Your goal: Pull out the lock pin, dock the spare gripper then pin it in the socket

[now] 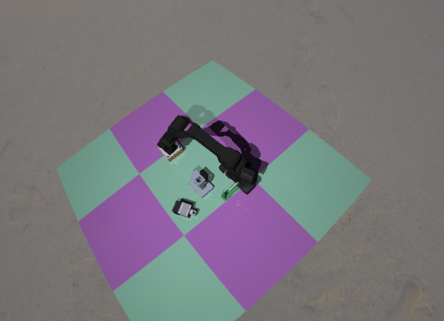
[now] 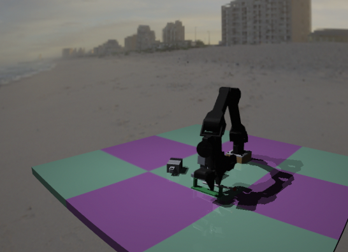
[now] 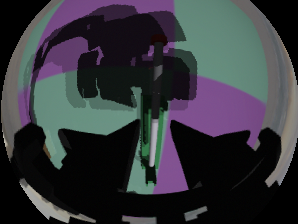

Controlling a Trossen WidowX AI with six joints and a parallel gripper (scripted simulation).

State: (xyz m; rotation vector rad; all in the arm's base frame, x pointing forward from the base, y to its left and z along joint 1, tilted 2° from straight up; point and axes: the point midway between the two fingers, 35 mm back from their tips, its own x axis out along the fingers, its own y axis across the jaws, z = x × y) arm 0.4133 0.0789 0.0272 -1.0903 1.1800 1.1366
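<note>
The green cradle lies 1 cm behind my gripper tip and 4 cm to the right of it. Round my gripper tip: spare gripper 11 cm behind, 27 cm to the right; then grey mount 14 cm behind, 12 cm to the right, 3 cm above.
</note>
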